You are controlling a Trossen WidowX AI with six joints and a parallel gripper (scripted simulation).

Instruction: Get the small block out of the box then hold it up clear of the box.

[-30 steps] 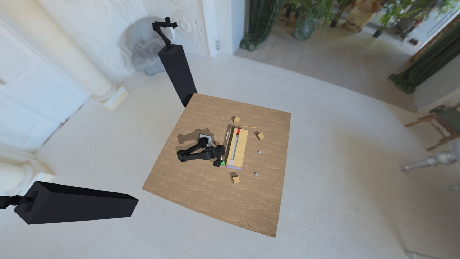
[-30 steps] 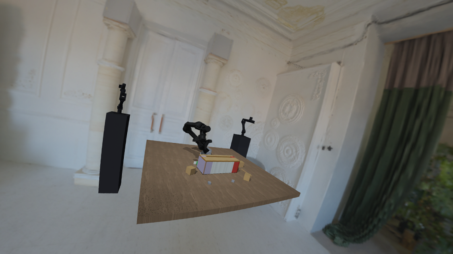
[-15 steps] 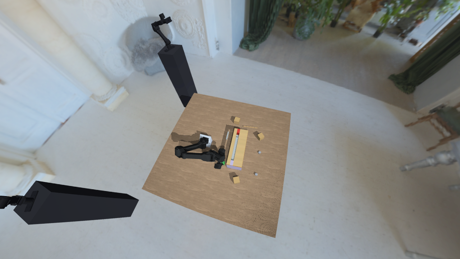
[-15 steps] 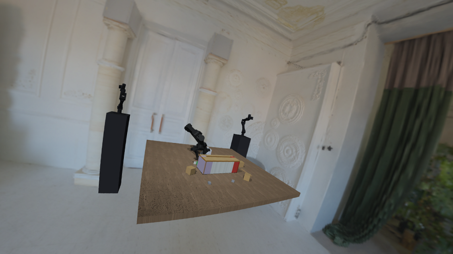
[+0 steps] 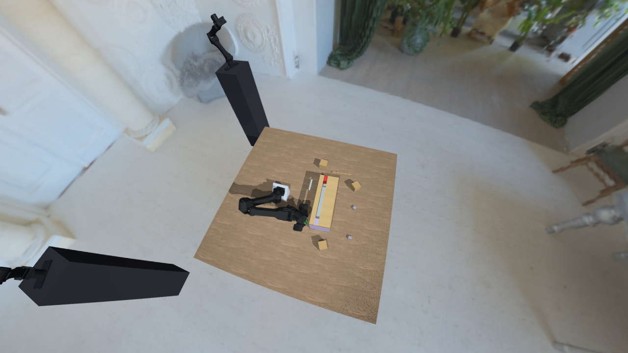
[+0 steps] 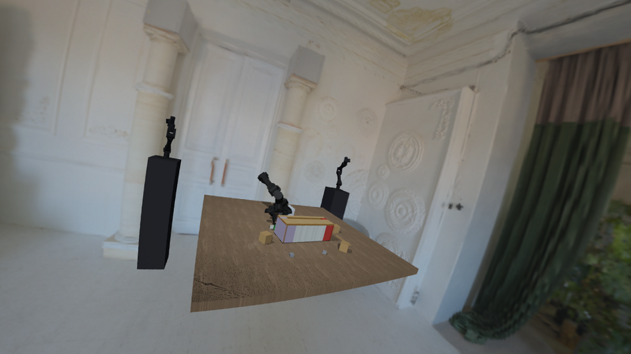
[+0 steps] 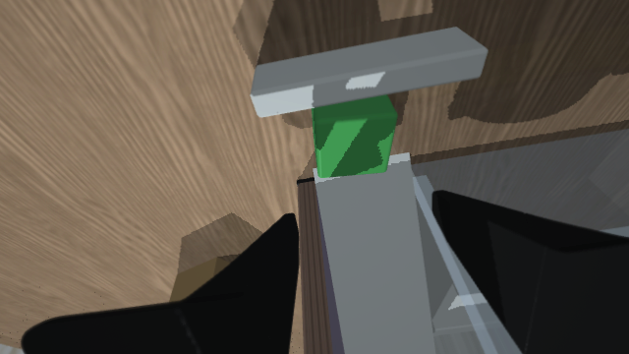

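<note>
Right now the green block is 20 mm behind my gripper tip and 40 mm below it. Round my gripper tip: tan box: 50 mm ahead, 170 mm to the left, 10 mm above; then thin stick: 150 mm ahead, 480 mm to the left, 50 mm below.
</note>
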